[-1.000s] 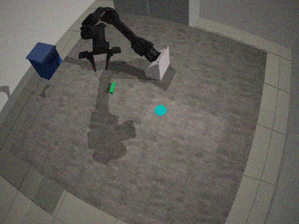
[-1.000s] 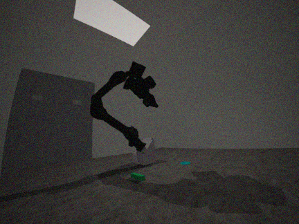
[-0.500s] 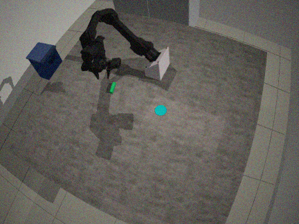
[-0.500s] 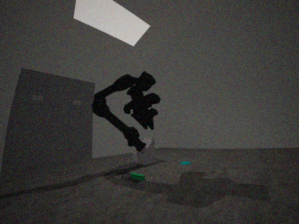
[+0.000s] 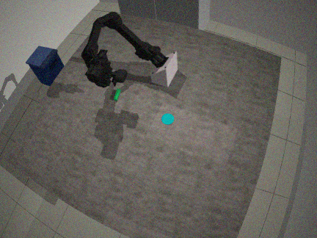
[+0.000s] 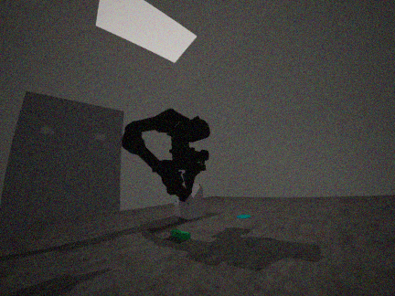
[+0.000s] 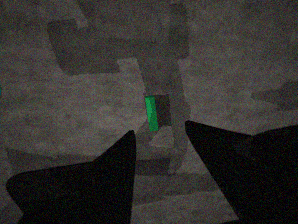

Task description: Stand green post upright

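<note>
Now: the green post 120 mm below my gripper tip, 20 mm behind it and 10 mm to the right of it. The rest, counted from my gripper tip: cyan circle 290 mm to the left, 130 mm below, 30 mm behind.
</note>
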